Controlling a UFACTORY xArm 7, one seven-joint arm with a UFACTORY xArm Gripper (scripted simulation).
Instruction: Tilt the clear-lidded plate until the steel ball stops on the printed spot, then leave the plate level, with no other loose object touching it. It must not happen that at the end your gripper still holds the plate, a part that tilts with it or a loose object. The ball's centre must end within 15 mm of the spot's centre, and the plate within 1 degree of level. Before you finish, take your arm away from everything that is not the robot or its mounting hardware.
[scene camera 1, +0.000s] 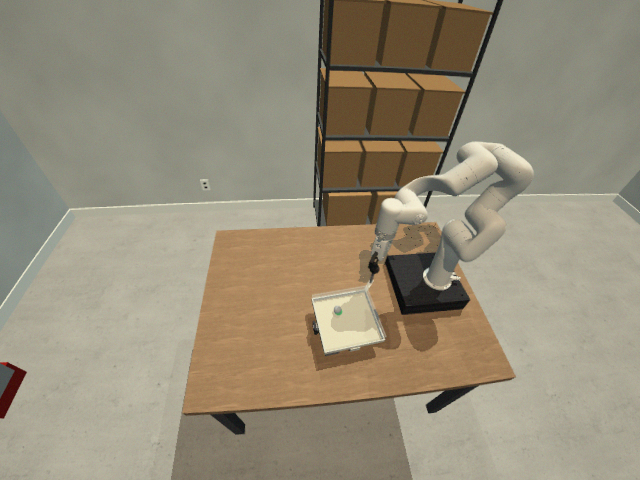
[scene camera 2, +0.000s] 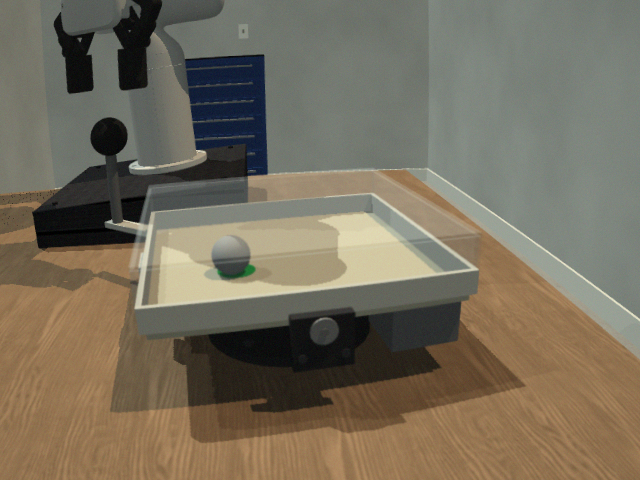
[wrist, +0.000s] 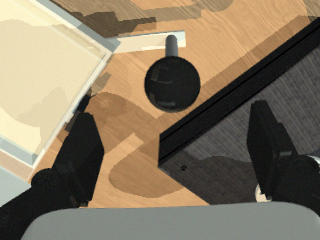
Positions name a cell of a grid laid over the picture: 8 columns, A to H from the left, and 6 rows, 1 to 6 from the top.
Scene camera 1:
clear-lidded plate: E4
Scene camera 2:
my gripper: B2
clear-lidded plate: C4
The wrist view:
my gripper: E4
clear-lidded plate: B2
